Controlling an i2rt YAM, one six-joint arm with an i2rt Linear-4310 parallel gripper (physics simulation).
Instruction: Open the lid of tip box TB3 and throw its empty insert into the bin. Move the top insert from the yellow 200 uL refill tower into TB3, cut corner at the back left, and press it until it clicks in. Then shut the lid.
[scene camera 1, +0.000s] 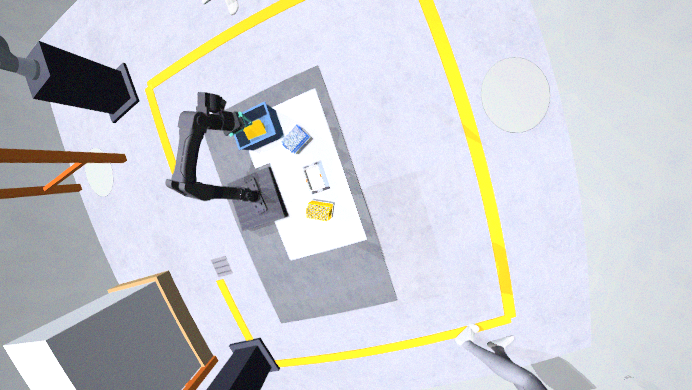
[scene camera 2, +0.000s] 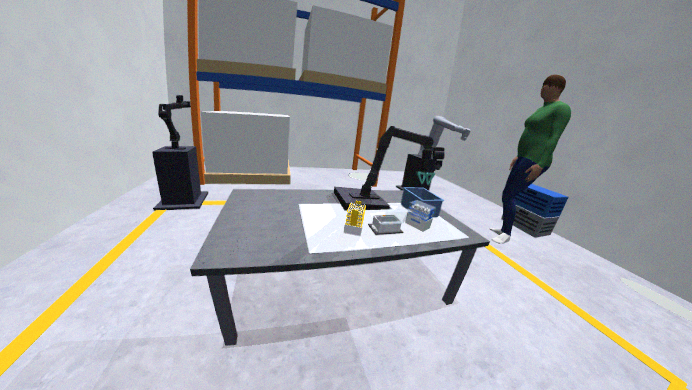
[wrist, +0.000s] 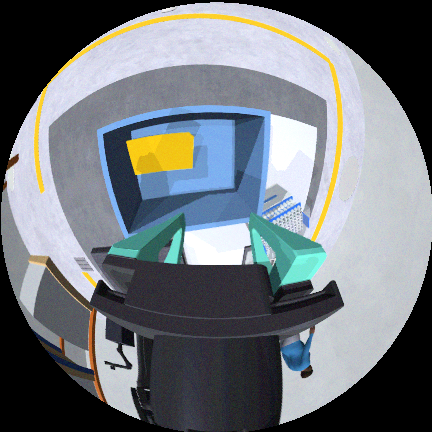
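Observation:
A yellow insert (scene camera 1: 254, 130) (wrist: 162, 152) lies inside the blue bin (scene camera 1: 275, 132) (scene camera 2: 407, 201) (wrist: 220, 140), on its left side in the wrist view. My gripper (scene camera 1: 244, 127) (scene camera 2: 425, 183) (wrist: 216, 218) is open and empty above the bin, its two teal fingers apart. Tip box TB3 (scene camera 1: 318, 190) (scene camera 2: 387, 225) is a clear box on a dark base on the white mat; whether its lid is open is too small to tell. The yellow refill tower (scene camera 1: 320, 210) (scene camera 2: 355, 216) stands beside it with a yellow perforated insert on top.
A blue tower (scene camera 1: 297, 139) (scene camera 2: 421, 211) (wrist: 285, 219) stands between the bin and TB3. The white mat (scene camera 1: 320, 245) (scene camera 2: 320, 242) lies on the grey table (scene camera 1: 340, 290) (scene camera 2: 250, 230). The arm's dark base plate (scene camera 1: 279, 200) is at the table's edge. A person (scene camera 2: 547, 130) stands beyond the table.

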